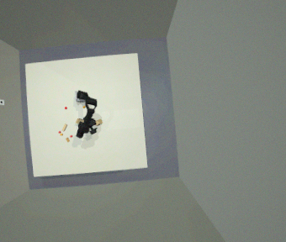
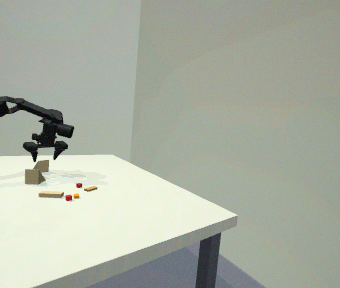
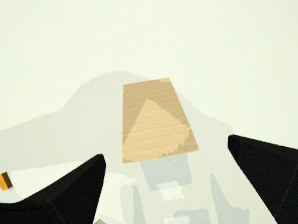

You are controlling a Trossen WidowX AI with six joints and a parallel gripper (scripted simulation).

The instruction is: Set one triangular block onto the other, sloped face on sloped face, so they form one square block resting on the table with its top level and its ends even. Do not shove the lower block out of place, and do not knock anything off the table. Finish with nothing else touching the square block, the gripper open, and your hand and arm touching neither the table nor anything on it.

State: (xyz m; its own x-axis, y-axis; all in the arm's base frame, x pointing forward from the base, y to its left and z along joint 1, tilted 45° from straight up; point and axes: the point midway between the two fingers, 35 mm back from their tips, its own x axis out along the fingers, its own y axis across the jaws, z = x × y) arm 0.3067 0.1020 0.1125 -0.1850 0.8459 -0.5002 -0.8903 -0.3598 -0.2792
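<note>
Right now my gripper tip is 1 cm past the tan triangular block, 1 cm to the right of it and 4 cm above it. Also, from my gripper tip: flat tan plank: 4 cm ahead, 36 cm to the right, 5 cm below; then small tan bar: 18 cm ahead, 33 cm to the right, 6 cm below.
</note>
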